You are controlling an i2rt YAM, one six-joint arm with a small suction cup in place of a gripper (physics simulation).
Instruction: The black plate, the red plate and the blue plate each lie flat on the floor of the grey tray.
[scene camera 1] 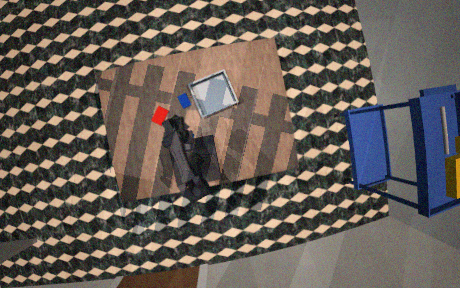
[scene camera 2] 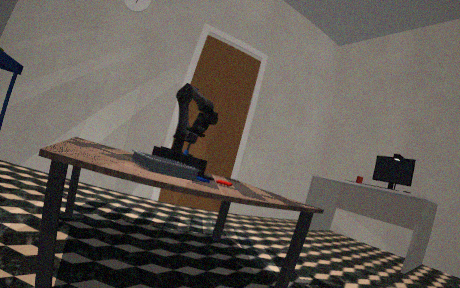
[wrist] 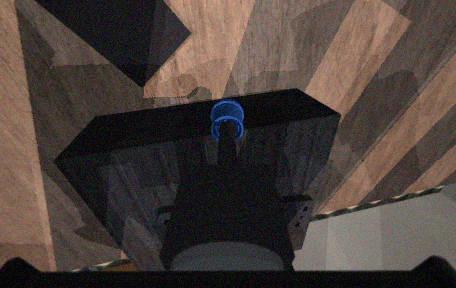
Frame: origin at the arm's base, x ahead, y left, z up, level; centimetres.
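Where they show: hand at its tool point: (scene camera 2: 185, 154) (wrist: 227, 114); arm's base at its link origin: (scene camera 1: 197, 160) (scene camera 2: 176, 152) (wrist: 238, 217).
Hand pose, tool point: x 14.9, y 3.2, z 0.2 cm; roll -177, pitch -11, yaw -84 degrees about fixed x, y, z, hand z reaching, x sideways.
Note:
Things, the pixels of their centre, and the offset from my tool point. Level surfaces: height alone.
- grey tray at the middle of its body: (scene camera 2: 163, 165) (scene camera 1: 213, 93) dx +26.1, dy -12.5, dz -6.8 cm
- wooden table at its surface level: dz -9.3 cm
- blue plate at the middle of its body: (scene camera 2: 199, 178) (scene camera 1: 184, 100) dx +22.2, dy +6.0, dz -8.8 cm
- red plate at the middle of its body: (scene camera 2: 224, 183) (scene camera 1: 160, 115) dx +12.8, dy +21.8, dz -8.7 cm
- black plate at the middle of its body: (wrist: 115, 11) dx +6.6, dy +10.2, dz -8.8 cm
The grey tray (scene camera 1: 207, 78) (scene camera 2: 166, 169) stands on the wooden table (scene camera 1: 257, 57) (scene camera 2: 263, 198) and holds nothing. The blue plate (scene camera 1: 184, 100) (scene camera 2: 203, 179) lies flat on the table just left of the tray. The red plate (scene camera 1: 160, 115) (scene camera 2: 224, 183) lies flat further left. The black plate (wrist: 127, 34) lies on the table at the top left of the wrist view; the arm hides most of it from above. My gripper, a blue suction cup (wrist: 227, 120) (scene camera 1: 193, 135) (scene camera 2: 185, 152), hangs bare over the edge of the arm's black base (scene camera 1: 207, 160), apart from all plates.
The arm's black base block (wrist: 284, 107) takes up the table's near side. A blue cabinet (scene camera 1: 361, 146) stands off the table to the right. A white counter (scene camera 2: 337, 197) with a red cup (scene camera 2: 360, 179) and a brown door (scene camera 2: 223, 94) stand beyond the table.

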